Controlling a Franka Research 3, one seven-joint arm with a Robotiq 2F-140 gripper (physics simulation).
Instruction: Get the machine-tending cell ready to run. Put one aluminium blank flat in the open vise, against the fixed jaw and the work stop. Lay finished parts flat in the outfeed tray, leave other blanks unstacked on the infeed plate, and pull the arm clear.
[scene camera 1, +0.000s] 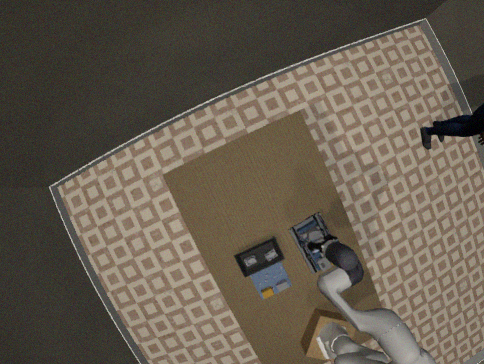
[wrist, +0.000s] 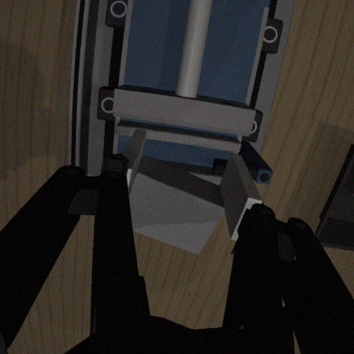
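Note:
My gripper (scene camera 1: 317, 246) (wrist: 184, 158) is shut on a grey aluminium blank (wrist: 172, 207), which sits turned at an angle between the pads. The gripper is over the near end of the vise (scene camera 1: 302, 248). In the wrist view a grey jaw bar (wrist: 182, 111) with a round screw (wrist: 194, 50) lies beyond the fingers. A dark block with a blue end (wrist: 257, 165), perhaps the work stop, is just past the right finger. The blank partly hides the vise; its height above it is unclear. A black tray (scene camera 1: 255, 247) (wrist: 334, 241) holds two light grey parts (scene camera 1: 250, 260) (scene camera 1: 271, 254).
A blue plate (scene camera 1: 265, 277) adjoins the black tray, with an orange block (scene camera 1: 267, 292) and a grey block (scene camera 1: 283, 285) near its edge. A wooden box-like object (scene camera 1: 312, 335) is by the arm base. A person's legs (scene camera 1: 452, 126) show at the right.

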